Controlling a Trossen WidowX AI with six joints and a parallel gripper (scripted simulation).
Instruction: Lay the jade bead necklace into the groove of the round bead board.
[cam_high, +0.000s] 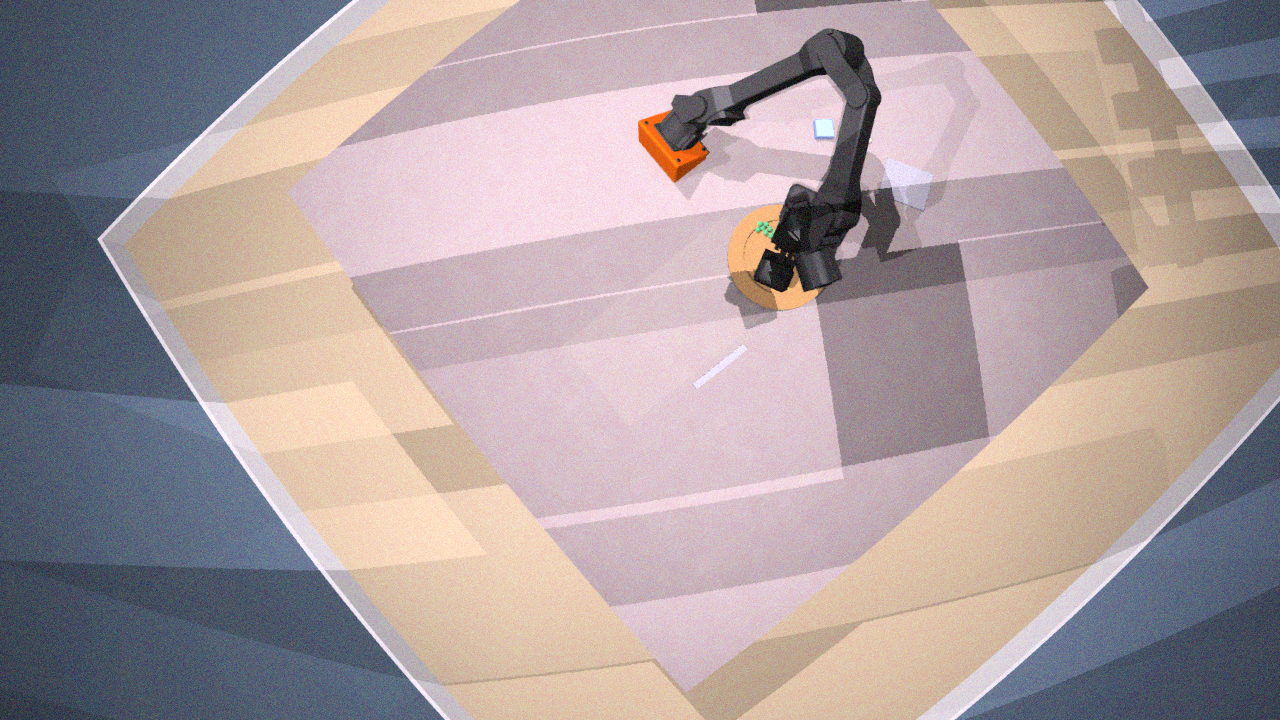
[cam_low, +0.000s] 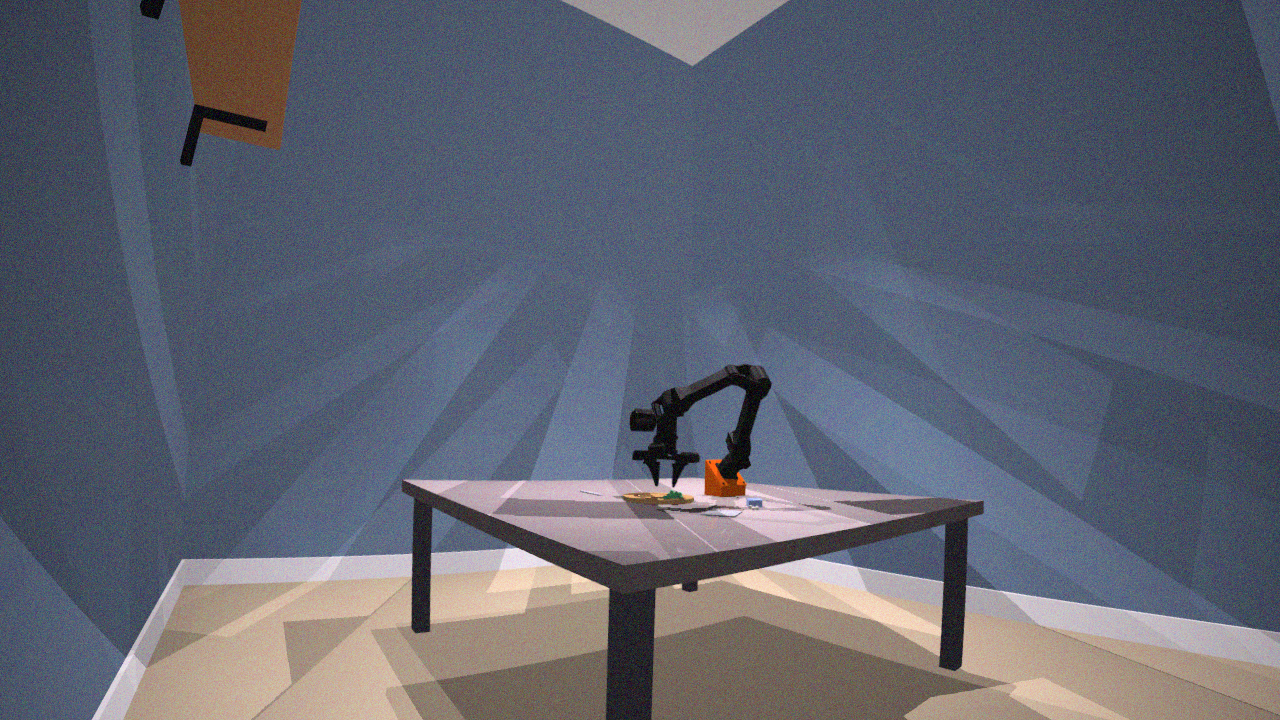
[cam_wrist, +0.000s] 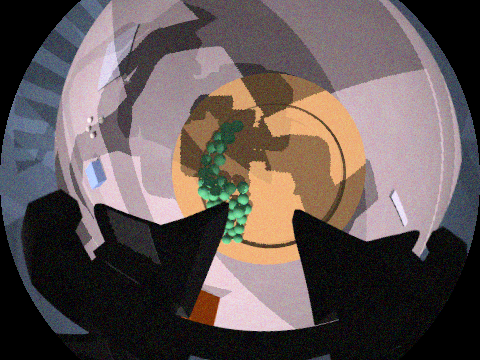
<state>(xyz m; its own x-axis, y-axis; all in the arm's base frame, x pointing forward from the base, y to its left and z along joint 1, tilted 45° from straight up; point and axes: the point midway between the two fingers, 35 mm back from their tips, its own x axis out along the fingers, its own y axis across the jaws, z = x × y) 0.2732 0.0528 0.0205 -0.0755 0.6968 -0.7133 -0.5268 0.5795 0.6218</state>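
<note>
The round tan bead board is 2 cm ahead of my gripper tip, 1 cm to the right of it and 3 cm below it. The rest, counted from my gripper tip: white strip 12 cm ahead, 22 cm to the right, 4 cm below; pale square sheet 4 cm ahead, 30 cm to the left, 4 cm below; blue cube 14 cm behind, 22 cm to the left, 3 cm below.
</note>
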